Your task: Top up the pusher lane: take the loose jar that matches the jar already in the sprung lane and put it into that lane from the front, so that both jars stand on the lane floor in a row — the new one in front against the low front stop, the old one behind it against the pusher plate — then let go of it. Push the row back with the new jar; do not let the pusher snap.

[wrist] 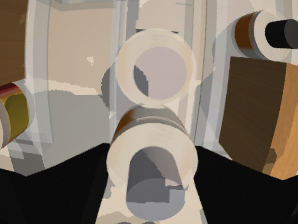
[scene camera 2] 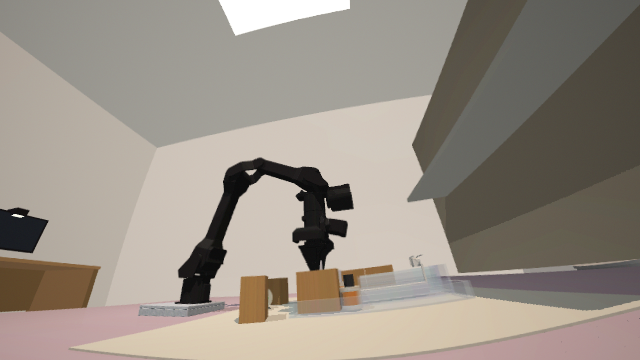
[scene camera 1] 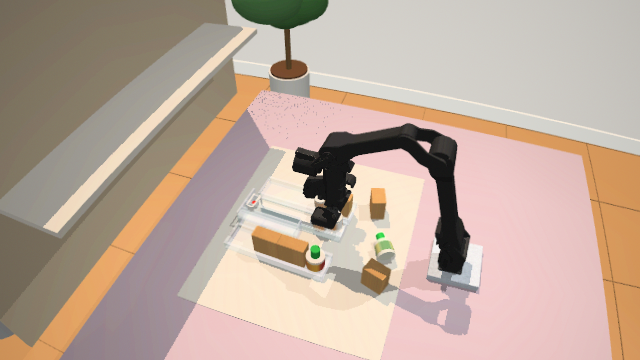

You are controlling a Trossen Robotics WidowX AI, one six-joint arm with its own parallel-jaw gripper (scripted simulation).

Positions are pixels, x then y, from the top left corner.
Scene:
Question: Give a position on a clear sprung lane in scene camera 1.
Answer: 278,221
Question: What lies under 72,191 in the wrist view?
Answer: My gripper.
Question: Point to a brown box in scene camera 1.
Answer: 291,250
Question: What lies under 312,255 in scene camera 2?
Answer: My gripper.

